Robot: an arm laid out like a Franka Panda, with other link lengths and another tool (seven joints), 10 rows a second.
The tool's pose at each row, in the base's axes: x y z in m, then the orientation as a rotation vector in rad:
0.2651 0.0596 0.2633 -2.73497 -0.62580 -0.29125
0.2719 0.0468 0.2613 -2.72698 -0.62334 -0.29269
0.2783 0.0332 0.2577 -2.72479 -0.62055 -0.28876
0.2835 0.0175 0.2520 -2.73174 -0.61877 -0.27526
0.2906 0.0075 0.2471 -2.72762 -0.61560 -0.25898
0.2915 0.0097 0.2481 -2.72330 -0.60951 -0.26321
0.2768 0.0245 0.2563 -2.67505 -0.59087 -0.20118
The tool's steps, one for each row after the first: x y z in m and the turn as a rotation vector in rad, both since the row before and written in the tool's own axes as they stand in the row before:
0.0005 0.0145 -0.0018 0.00751 0.00342 0.00101
-0.0005 0.0154 -0.0007 0.00335 -0.00154 0.00228
-0.0029 0.0172 0.0002 -0.00315 -0.01032 0.00337
0.0012 0.0130 0.0018 0.00810 -0.00909 0.00391
0.0019 -0.0018 -0.0001 0.00387 0.00483 0.00337
-0.0054 -0.0214 -0.0038 0.06206 -0.02625 0.01746

